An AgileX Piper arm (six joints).
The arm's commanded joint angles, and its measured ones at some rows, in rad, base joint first. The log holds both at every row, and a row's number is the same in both.
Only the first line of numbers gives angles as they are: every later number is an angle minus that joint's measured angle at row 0.
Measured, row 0:
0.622, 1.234, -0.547, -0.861, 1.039, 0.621
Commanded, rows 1 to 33:
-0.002, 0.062, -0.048, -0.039, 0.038, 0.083
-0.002, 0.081, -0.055, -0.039, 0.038, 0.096
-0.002, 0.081, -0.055, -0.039, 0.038, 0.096
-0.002, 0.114, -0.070, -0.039, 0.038, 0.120
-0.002, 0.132, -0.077, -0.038, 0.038, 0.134
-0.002, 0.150, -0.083, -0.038, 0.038, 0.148
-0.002, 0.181, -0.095, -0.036, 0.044, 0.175
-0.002, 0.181, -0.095, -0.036, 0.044, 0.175
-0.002, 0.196, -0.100, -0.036, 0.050, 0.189
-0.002, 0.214, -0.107, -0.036, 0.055, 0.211
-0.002, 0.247, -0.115, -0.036, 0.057, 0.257
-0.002, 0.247, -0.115, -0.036, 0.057, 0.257
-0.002, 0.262, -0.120, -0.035, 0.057, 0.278
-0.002, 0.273, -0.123, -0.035, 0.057, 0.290
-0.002, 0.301, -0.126, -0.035, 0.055, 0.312
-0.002, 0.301, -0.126, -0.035, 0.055, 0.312
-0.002, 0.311, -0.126, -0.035, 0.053, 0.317
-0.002, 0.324, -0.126, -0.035, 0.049, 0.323
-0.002, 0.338, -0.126, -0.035, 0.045, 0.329
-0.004, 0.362, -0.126, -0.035, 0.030, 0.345
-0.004, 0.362, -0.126, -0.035, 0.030, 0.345
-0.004, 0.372, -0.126, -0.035, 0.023, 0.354
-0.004, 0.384, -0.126, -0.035, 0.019, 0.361
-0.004, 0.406, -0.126, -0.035, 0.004, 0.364
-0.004, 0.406, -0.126, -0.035, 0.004, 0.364
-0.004, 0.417, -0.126, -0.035, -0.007, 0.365
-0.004, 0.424, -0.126, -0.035, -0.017, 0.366
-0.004, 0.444, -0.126, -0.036, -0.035, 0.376
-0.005, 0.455, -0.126, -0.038, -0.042, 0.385
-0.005, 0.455, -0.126, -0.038, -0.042, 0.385
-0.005, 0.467, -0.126, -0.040, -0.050, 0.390
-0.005, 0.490, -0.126, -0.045, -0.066, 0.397
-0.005, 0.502, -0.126, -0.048, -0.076, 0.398
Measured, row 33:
0.000, 0.473, -0.124, -0.004, -0.079, 0.378
